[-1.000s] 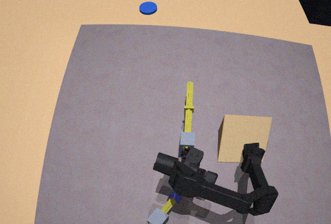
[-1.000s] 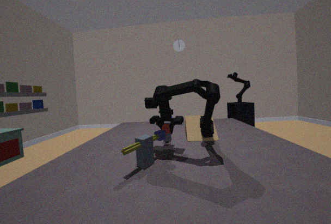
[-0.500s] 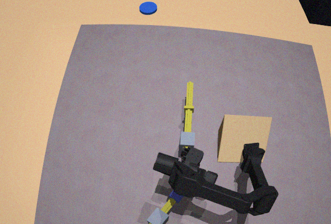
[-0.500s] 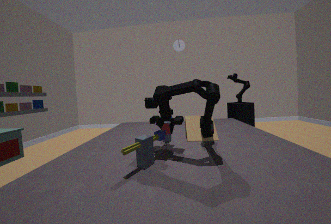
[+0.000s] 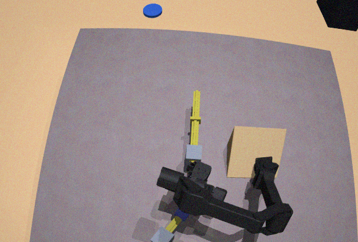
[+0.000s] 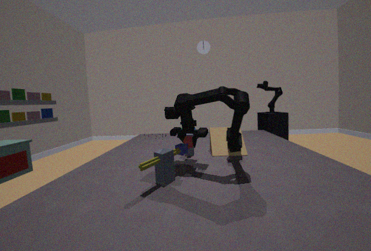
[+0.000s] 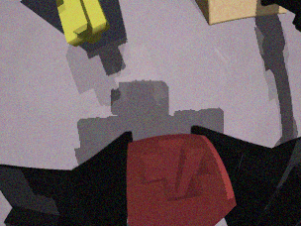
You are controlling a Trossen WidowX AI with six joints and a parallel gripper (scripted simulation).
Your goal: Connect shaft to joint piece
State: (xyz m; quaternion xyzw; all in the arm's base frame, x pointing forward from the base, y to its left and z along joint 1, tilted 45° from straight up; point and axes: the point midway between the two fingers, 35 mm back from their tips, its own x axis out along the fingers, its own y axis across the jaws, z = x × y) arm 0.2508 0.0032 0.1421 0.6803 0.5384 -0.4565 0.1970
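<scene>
Right now the red joint piece is 30 mm above my gripper tip, 20 mm to the left of it and 10 mm ahead of it.
</scene>
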